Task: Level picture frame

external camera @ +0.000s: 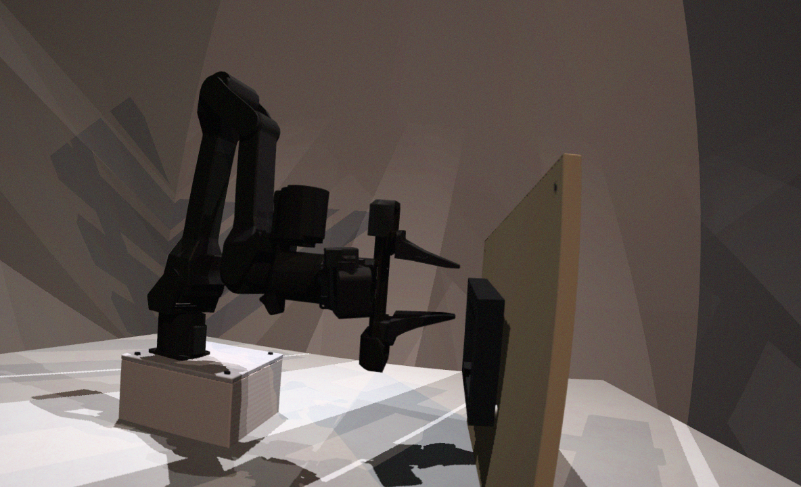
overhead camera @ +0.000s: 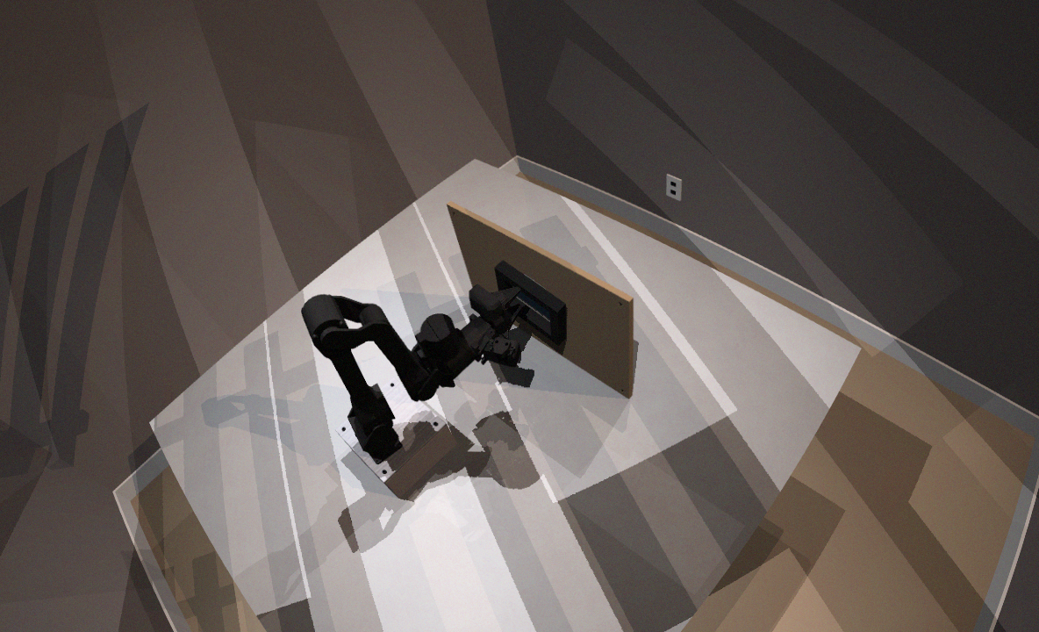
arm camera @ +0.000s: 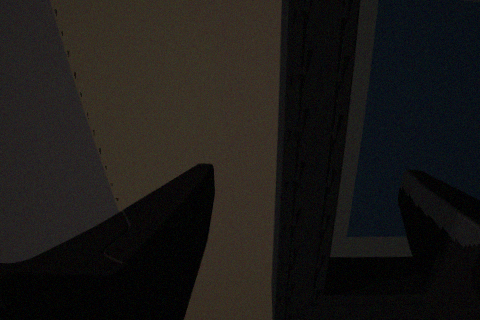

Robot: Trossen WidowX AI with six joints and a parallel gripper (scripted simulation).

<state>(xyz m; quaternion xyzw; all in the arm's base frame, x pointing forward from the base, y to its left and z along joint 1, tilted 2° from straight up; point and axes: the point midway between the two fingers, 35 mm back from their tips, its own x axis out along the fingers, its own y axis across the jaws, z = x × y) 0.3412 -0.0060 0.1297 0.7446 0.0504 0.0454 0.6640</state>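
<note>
My gripper tip is now 4 cm short of the picture frame, 2 cm to the right of it and 5 cm above it. From my gripper tip the other things lie so: wooden board: 5 cm ahead, 2 cm to the left, 7 cm below.
</note>
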